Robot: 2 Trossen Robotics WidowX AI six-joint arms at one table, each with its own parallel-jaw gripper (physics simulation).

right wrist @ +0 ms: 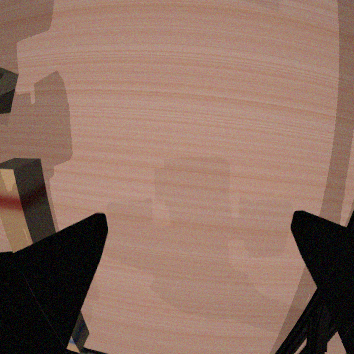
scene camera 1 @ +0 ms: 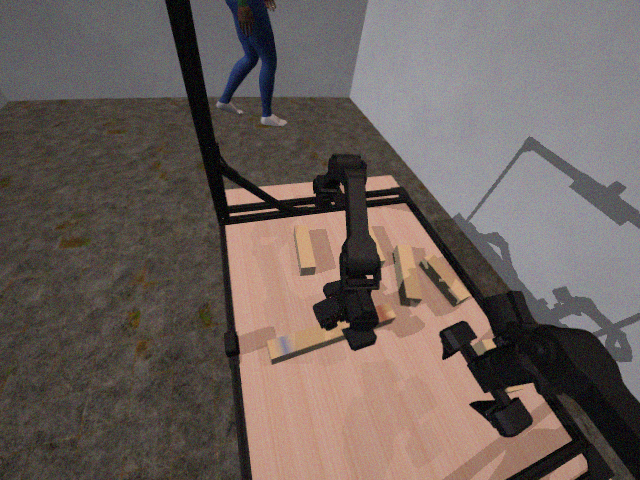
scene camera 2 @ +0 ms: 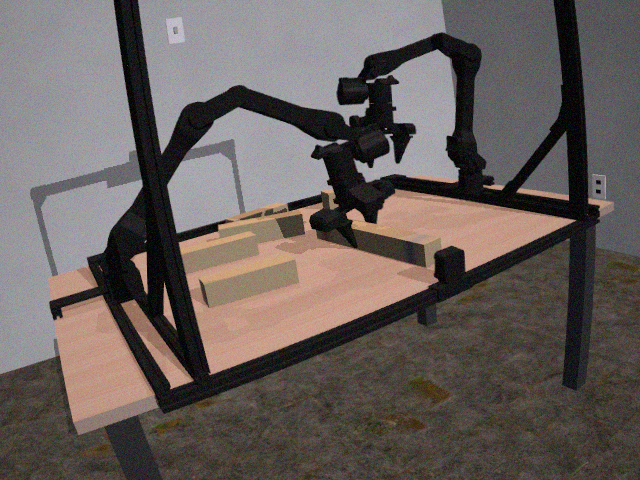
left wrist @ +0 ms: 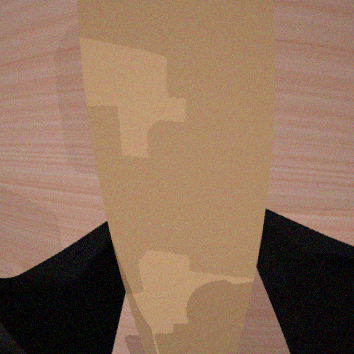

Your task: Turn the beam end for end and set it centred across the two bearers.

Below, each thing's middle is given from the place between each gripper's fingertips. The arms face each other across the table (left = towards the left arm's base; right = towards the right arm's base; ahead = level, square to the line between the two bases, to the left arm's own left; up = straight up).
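Scene:
Beam (scene camera 2: 414, 248): 3 cm behind my left hand, 1 cm above it.
From my right hand, the beam: 190 mm behind, 200 mm to the left, 100 mm below.

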